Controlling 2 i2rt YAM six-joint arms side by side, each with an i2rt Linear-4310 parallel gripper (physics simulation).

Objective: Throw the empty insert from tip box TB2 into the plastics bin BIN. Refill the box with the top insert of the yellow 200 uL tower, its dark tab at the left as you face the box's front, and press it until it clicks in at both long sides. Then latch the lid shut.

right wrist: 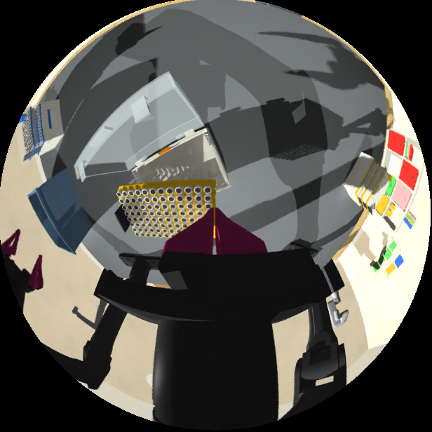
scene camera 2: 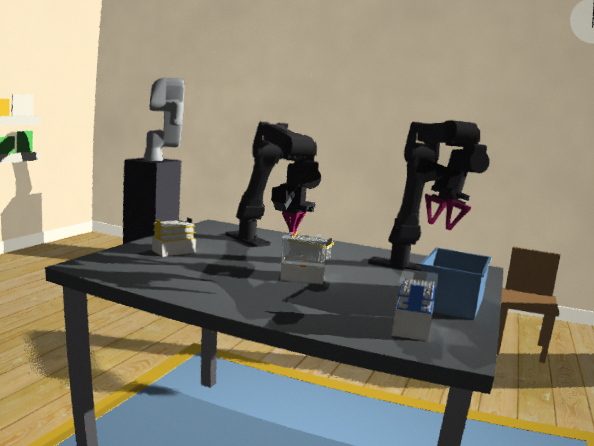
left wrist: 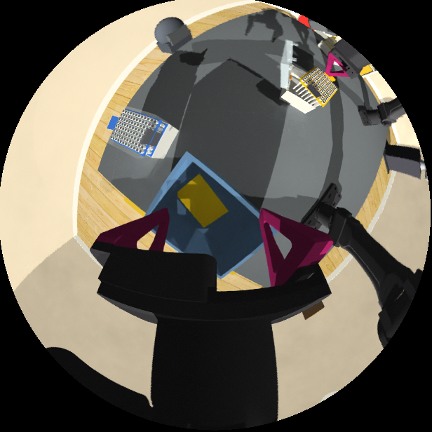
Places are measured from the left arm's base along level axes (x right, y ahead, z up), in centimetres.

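Pixels of known places: left gripper, fingertip midpoint: (scene camera 2: 439,226); right gripper, fingertip midpoint: (scene camera 2: 292,235); left arm's base, origin of the base link: (scene camera 2: 399,266); right arm's base, origin of the base link: (scene camera 2: 247,239).
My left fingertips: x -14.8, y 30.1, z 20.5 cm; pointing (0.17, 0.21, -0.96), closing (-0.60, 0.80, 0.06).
For each thing: its top centre in the pictures, then the offset to it from my left fingertips.
- blue bin, middle of its top: (scene camera 2: 458,260) dy -2.1, dx -6.1, dz -8.5 cm
- yellow tower, middle of its top: (scene camera 2: 174,219) dy +0.8, dx +81.6, dz -9.9 cm
- tip box with blue inserts, middle of its top: (scene camera 2: 419,277) dy +22.1, dx +0.4, dz -8.1 cm
My right gripper (scene camera 2: 293,233) (right wrist: 214,212) is shut on the edge of a yellow insert full of tips (scene camera 2: 312,241) (left wrist: 322,88) (right wrist: 170,210). The insert hangs over the back of white tip box TB2 (scene camera 2: 302,273) (left wrist: 298,101) (right wrist: 202,160), its tips pointing down towards the box; whether they touch is unclear. A dark tab (right wrist: 121,218) shows at its left end in the right wrist view. TB2's clear lid (right wrist: 145,112) is open. My left gripper (scene camera 2: 442,225) (left wrist: 213,212) is open and empty above the blue bin (scene camera 2: 456,302) (left wrist: 225,181). A flat yellow insert (left wrist: 202,200) lies in the bin.
The yellow tower (scene camera 2: 174,246) (right wrist: 364,182) stands at the table's left in the scene view. A tip box with blue inserts (scene camera 2: 412,322) (left wrist: 140,132) stands beside the bin. A grey robot arm (scene camera 2: 172,120) stands on a dark pedestal (scene camera 2: 140,200) behind the table.
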